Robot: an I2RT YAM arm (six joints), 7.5 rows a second.
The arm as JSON. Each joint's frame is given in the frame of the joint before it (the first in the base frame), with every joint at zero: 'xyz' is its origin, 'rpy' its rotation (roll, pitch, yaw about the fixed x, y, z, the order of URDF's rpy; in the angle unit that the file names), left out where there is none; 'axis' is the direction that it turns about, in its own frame. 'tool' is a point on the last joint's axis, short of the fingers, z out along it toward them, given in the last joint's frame.
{
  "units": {
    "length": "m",
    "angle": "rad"
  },
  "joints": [
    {
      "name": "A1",
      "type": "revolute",
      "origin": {
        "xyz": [
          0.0,
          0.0,
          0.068
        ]
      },
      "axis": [
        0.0,
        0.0,
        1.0
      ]
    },
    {
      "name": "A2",
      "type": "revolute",
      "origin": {
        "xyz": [
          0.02,
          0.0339,
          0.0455
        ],
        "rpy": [
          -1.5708,
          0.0,
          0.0
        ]
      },
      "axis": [
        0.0,
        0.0,
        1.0
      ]
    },
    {
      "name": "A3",
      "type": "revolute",
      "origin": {
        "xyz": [
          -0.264,
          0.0,
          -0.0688
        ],
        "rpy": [
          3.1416,
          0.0,
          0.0
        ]
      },
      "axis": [
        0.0,
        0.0,
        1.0
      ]
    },
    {
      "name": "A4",
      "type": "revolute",
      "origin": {
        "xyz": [
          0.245,
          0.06,
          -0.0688
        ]
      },
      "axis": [
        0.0,
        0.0,
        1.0
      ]
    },
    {
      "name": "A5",
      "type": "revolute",
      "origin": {
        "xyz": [
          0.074,
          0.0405,
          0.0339
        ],
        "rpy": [
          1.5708,
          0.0,
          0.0
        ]
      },
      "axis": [
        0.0,
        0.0,
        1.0
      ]
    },
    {
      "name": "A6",
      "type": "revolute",
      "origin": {
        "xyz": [
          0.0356,
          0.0,
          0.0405
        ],
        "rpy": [
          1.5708,
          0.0,
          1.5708
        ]
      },
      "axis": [
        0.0,
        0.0,
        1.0
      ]
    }
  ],
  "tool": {
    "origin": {
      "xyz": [
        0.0,
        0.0,
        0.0
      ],
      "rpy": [
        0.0,
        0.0,
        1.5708
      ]
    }
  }
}
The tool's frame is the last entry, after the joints.
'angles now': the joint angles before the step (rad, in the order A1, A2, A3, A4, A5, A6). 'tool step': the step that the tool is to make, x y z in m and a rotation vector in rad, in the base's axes. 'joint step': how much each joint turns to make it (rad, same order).
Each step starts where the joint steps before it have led.
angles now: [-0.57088 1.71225 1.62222 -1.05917 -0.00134 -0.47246]
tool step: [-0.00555 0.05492 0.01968 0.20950 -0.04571 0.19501]
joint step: [0.11102 -0.08010 -0.00189 -0.14191 -0.22125 -0.00037]
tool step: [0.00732 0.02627 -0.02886 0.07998 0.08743 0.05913]
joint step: [0.08162 0.01144 -0.09120 -0.00189 -0.02899 0.03356]
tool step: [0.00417 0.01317 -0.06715 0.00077 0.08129 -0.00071]
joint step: [0.04769 0.02633 -0.23077 0.19034 0.03738 0.04234]
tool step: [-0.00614 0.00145 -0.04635 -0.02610 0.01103 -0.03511]
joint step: [0.00190 0.01412 -0.17242 0.19074 0.03471 0.03166]
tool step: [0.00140 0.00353 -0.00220 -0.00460 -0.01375 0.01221]
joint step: [0.01222 -0.00155 -0.01224 0.02519 0.00001 0.00001]
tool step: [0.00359 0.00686 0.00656 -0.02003 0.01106 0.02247]
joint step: [0.02707 -0.00076 0.02748 -0.03282 0.02288 -0.00002]
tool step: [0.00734 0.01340 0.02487 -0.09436 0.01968 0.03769]
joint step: [0.05837 -0.01181 0.08967 -0.09613 0.09843 0.00077]
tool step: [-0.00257 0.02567 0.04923 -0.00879 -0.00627 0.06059]
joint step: [0.08050 -0.04998 0.14192 -0.18313 0.01144 0.01794]
